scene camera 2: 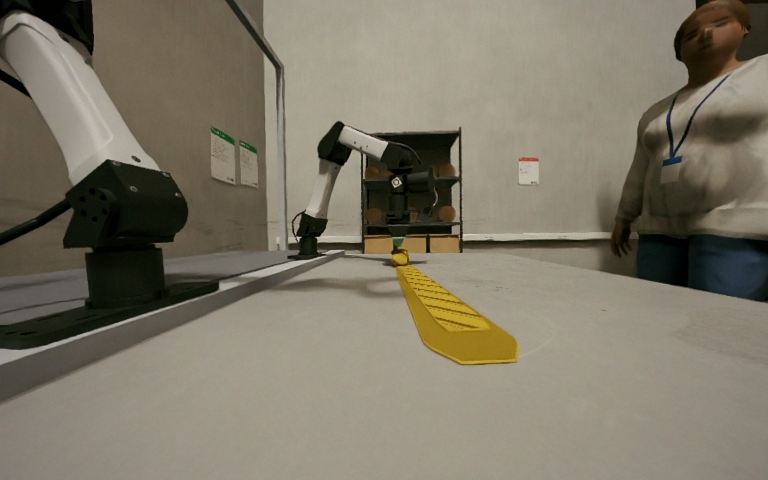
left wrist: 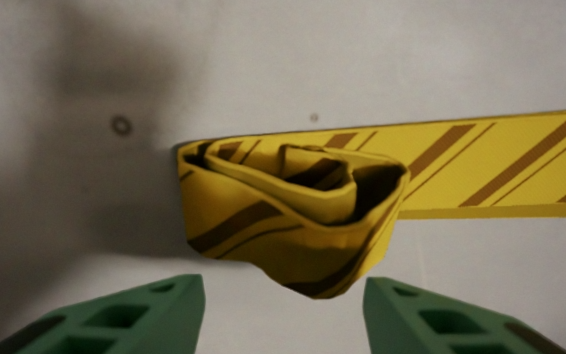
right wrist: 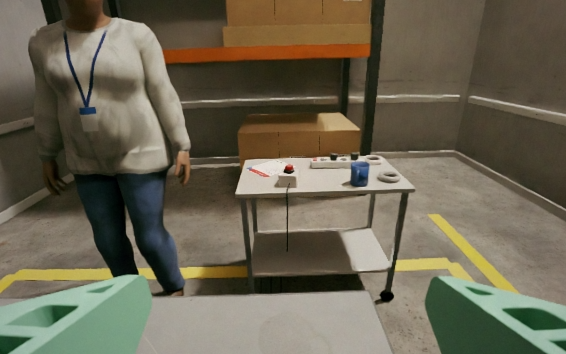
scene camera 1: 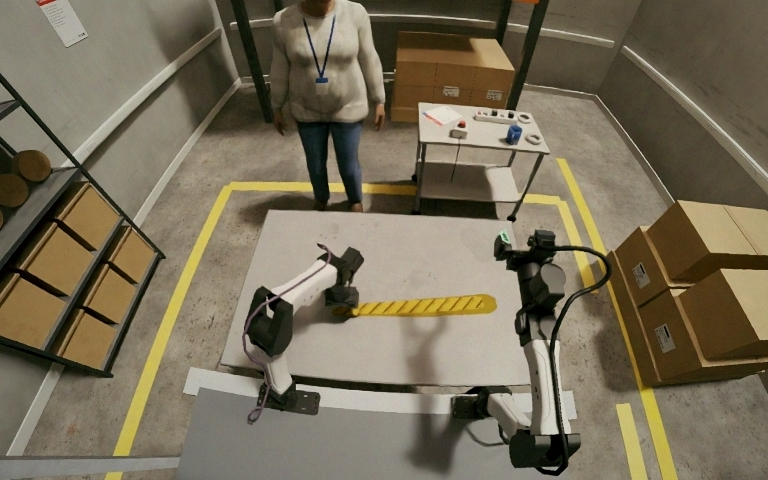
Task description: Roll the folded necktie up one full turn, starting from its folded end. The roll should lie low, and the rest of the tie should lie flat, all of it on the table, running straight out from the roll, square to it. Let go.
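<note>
A yellow necktie with brown stripes [scene camera 1: 421, 306] [scene camera 2: 453, 305] [left wrist: 480, 167] lies on the table, its wide end toward the right arm. Its roll [scene camera 1: 353, 311] [scene camera 2: 400, 257] [left wrist: 300, 245] at the other end looks loose and bulging in the left wrist view, with its open layers showing, and part of it pokes past the strip's lower edge. My left gripper [scene camera 2: 398, 242] [left wrist: 283, 289] points down just above the roll, fingers partly apart; I see no finger pinching the roll. Its fingers are hidden in scene camera 1. My right gripper [scene camera 1: 502, 237] [right wrist: 288, 290] is open and empty, raised far from the tie.
The grey table [scene camera 1: 390, 237] [scene camera 2: 317, 396] bears the tie. The right arm's base [scene camera 1: 472, 404] stands at the table's near edge. A person [scene camera 1: 325, 67] [right wrist: 105, 100] stands behind the table, beside a cart [scene camera 1: 441, 148] [right wrist: 320, 192] with a blue mug [scene camera 1: 513, 134] [right wrist: 359, 174].
</note>
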